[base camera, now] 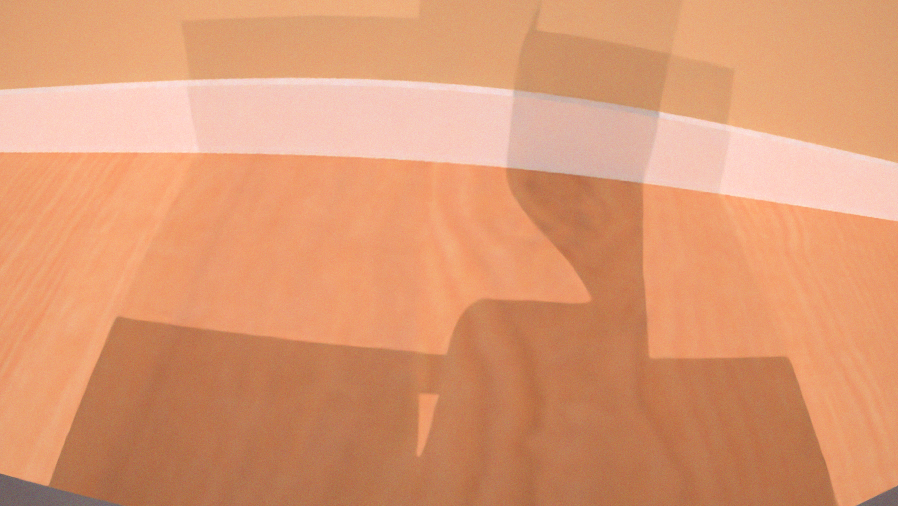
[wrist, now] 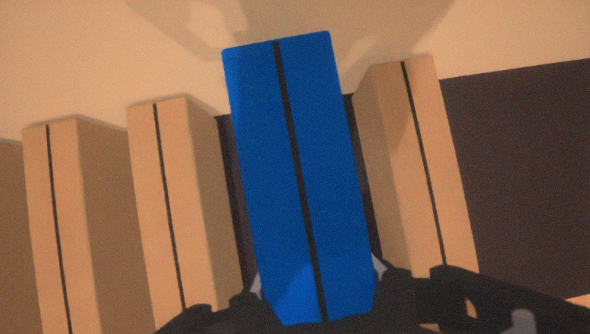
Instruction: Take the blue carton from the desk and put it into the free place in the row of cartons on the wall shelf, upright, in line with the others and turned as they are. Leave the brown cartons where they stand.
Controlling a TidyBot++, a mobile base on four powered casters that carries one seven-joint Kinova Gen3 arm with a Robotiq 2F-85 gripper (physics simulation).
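Observation:
The blue carton [wrist: 325,150] is in my gripper [wrist: 317,277], whose dark fingers press its two sides at the bottom of the wrist view. It is in the gap between a brown carton [wrist: 185,200] on its left and a brown carton [wrist: 442,175] on its right. Narrow dark strips show on both sides of it. Its black line runs nearly parallel to theirs. Its far end reaches higher in the view than theirs. Its underside is hidden, so I cannot tell whether it touches the dark shelf [wrist: 520,175].
Further brown cartons [wrist: 70,200] [wrist: 10,210] stand at the left of the row. The pale wall [wrist: 50,55] is behind the row. The base camera shows the wooden floor [base camera: 314,251], a white skirting board [base camera: 345,119] and shadows of the arm; the carton and the shelf do not show there.

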